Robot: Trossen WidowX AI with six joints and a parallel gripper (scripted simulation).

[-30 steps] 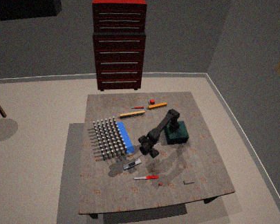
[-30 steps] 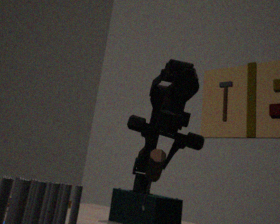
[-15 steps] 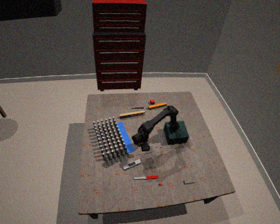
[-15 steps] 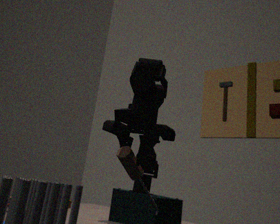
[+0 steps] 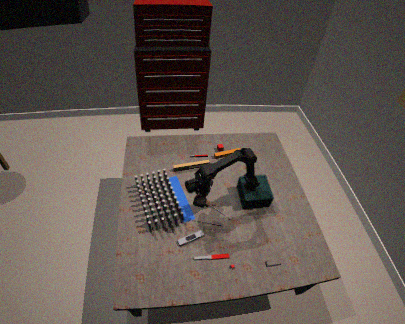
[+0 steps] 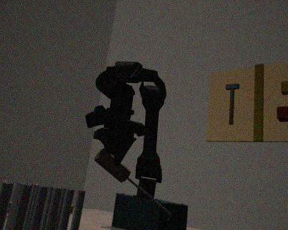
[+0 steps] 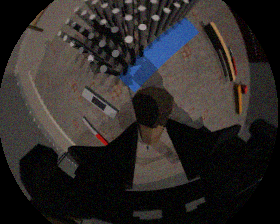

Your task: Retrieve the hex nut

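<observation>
Right now the blue taped strip is 17 cm below my gripper tip, 15 cm to the right of it and 12 cm ahead of it. Also, from my gripper tip: red-handled tool: 52 cm to the right, 17 cm below, 3 cm behind; red bit: 35 cm to the left, 17 cm below, 13 cm behind; hook tool: 8 cm behind, 5 cm below, 4 cm to the left.
</observation>
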